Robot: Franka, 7 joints.
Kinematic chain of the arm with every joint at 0, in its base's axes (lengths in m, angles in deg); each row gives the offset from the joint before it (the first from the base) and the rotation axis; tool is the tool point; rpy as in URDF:
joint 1: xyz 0 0 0.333 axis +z
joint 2: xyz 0 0 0 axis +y
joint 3: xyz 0 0 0.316 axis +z
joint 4: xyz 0.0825 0 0 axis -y
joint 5: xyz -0.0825 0 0.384 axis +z
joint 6: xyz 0 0 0 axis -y
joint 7: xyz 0.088 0 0 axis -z
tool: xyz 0 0 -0.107 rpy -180 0 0
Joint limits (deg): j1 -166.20..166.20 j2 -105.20..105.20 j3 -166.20..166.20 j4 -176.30..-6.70 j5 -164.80..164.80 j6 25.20..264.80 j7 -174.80..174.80
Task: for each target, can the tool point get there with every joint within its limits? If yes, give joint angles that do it. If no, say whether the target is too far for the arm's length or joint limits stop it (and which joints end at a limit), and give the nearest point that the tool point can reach.
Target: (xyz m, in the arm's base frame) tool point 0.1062 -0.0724 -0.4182
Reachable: no: joint limits stop it (at a limit: joint 2) | nearest point 0.1225 -0.0835 -0.3433 | short by 0.077 m
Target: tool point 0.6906 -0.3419 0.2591
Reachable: yes | joints -24.47 68.33 12.08 -36.34 -54.92 80.27 147.84
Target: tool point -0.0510 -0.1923 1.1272
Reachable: yes | joints -56.18 6.58 -93.58 -30.47 -23.97 200.63 132.86
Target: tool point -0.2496 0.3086 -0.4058
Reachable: no: joint limits stop it (at a limit: joint 2) | nearest point -0.2428 0.3002 -0.3507 | short by 0.056 m
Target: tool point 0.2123 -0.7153 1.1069
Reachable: no: too far | nearest point 0.1694 -0.5708 0.9506 | short by 0.217 m
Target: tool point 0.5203 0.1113 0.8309
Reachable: yes | joints -64.48 -6.13 60.18 -83.09 104.75 89.33 94.07
